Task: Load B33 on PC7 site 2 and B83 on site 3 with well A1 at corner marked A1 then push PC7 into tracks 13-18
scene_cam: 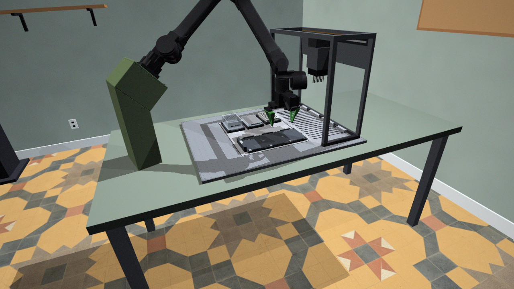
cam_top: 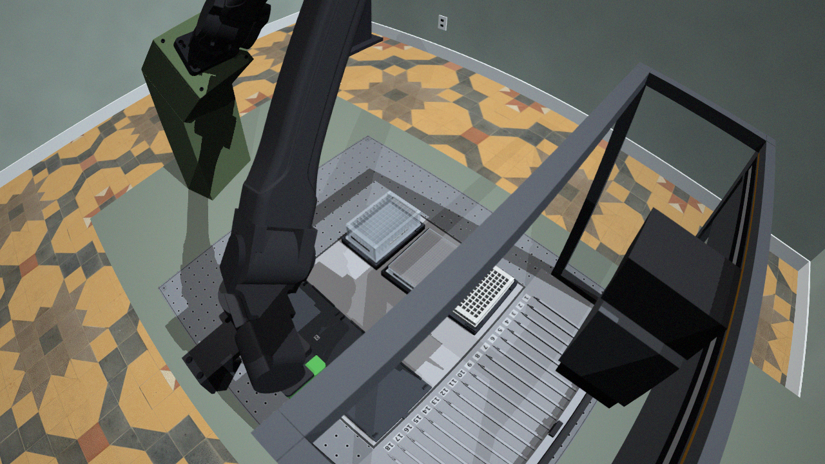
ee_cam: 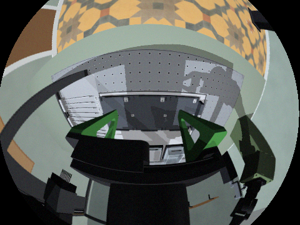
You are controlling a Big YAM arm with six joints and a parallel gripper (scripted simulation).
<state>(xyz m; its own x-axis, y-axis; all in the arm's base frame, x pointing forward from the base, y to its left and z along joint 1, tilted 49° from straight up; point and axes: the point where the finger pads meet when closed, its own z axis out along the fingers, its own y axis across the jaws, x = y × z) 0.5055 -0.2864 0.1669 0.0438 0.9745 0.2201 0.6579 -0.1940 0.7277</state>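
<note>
The clear deep-well block B83 lies 350 mm to the left of my hand, 110 mm below it and 110 mm behind it. The rest, counted from my hand: dark plate carrier PC7: 120 mm below, 90 mm to the left; 384-well plate B33: 340 mm to the left, 110 mm below; plate nest S2: 340 mm to the left, 130 mm below.
</note>
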